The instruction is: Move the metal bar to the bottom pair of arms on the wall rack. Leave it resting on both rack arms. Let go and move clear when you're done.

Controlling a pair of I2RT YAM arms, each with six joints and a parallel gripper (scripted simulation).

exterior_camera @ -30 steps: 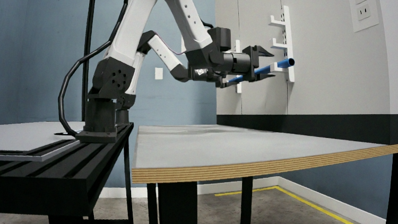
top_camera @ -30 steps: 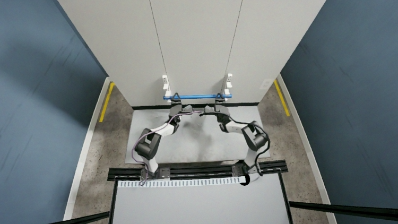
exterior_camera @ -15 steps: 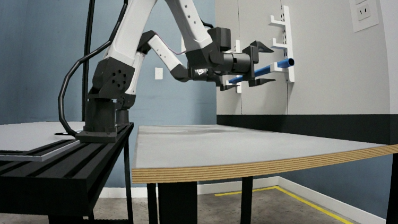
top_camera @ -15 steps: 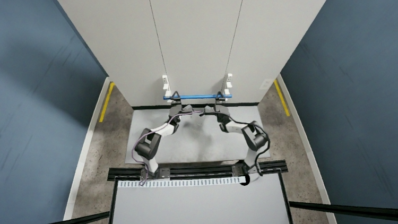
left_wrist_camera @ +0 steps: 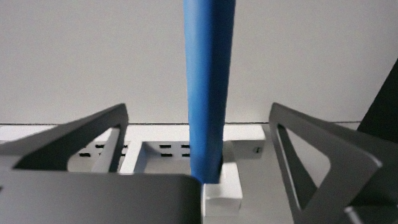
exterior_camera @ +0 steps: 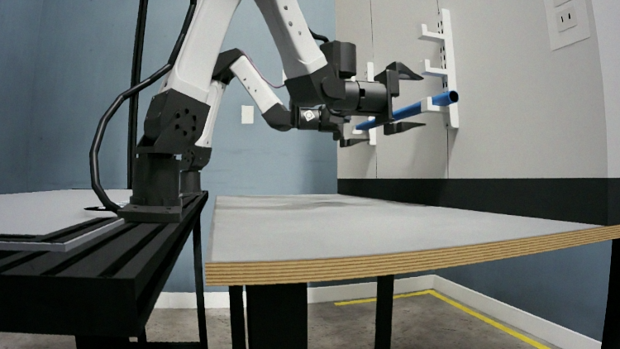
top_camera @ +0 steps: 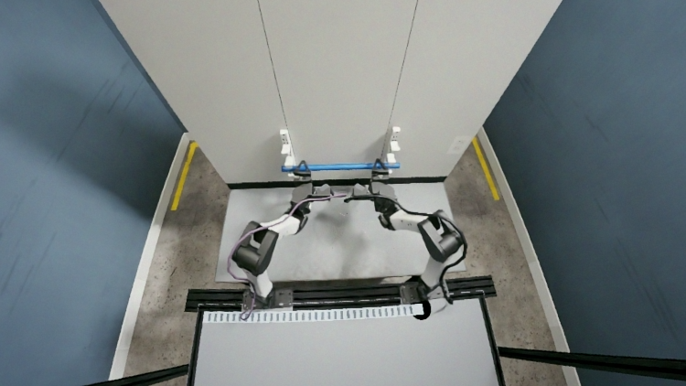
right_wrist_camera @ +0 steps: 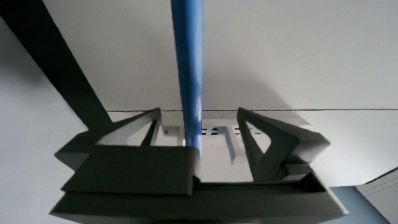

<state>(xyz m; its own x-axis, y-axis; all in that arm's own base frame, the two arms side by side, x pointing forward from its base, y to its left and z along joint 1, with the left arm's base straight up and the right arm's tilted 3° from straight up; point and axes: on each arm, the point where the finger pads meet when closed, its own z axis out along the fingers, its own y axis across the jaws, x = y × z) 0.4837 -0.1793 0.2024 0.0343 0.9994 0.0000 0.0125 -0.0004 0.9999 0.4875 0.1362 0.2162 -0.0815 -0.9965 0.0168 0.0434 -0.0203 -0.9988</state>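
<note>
My right hand is 1 cm short of the blue metal bar, 15 cm to the right of it and 1 cm above it. From my right hand the other things lie so: black base strip: 5 cm ahead, 16 cm to the left, 19 cm below; then outlet plate: 5 cm ahead, 35 cm to the right, 8 cm above; then wall: 16 cm ahead, 16 cm to the left, 23 cm above.
</note>
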